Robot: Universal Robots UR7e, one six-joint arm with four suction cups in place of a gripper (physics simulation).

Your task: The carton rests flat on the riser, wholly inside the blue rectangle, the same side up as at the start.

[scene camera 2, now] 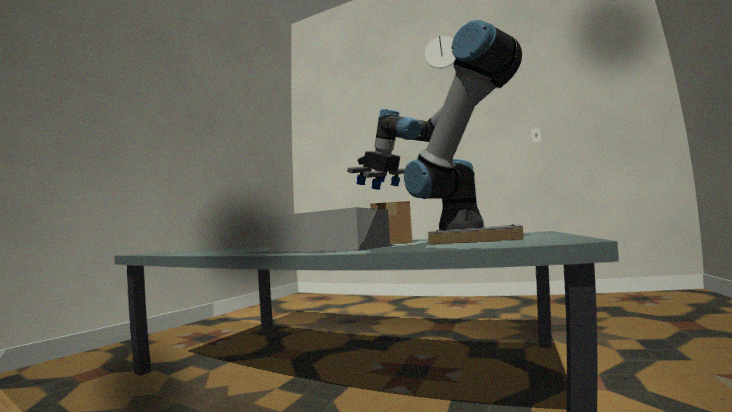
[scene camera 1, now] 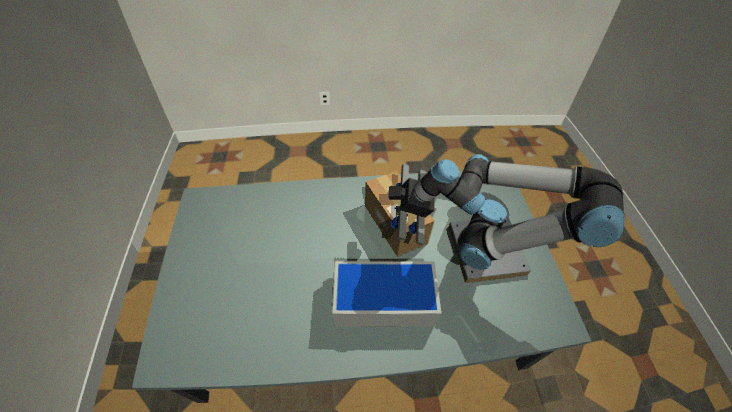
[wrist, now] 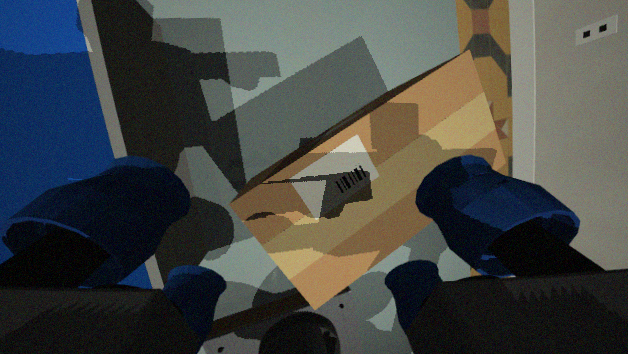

My suction head (wrist: 126,209) carries nothing. The cup hangs 20 cm from the middle of a brown carton (scene camera 1: 383,211), above it. The table carries a grey riser (scene camera 2: 348,229).
The brown carton is seen too in scene camera 2 (scene camera 2: 400,230) and in the wrist view (wrist: 328,212).
